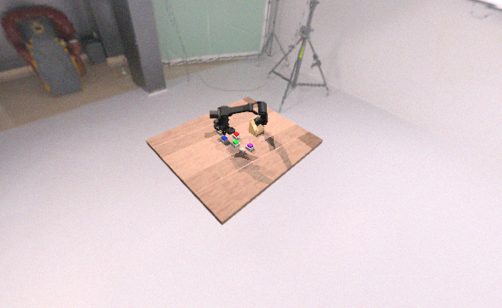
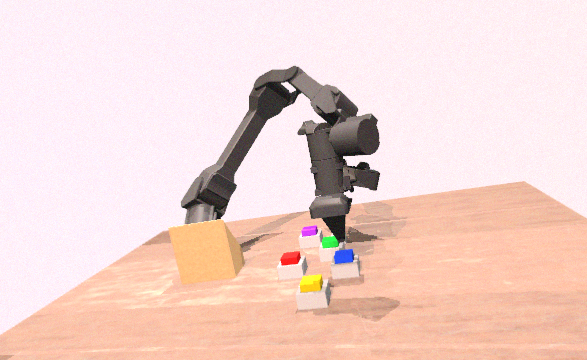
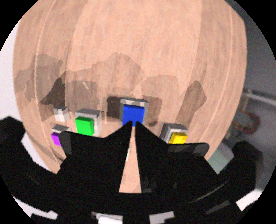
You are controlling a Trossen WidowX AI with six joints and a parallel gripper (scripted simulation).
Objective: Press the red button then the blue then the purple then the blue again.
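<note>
Right now the blue button is 3 cm below my gripper tip. Round my gripper tip: red button 10 cm behind, 3 cm to the left, 3 cm below; yellow button 10 cm to the right, 6 cm behind, 3 cm below; green button 9 cm to the left, 3 cm below, 3 cm behind.
</note>
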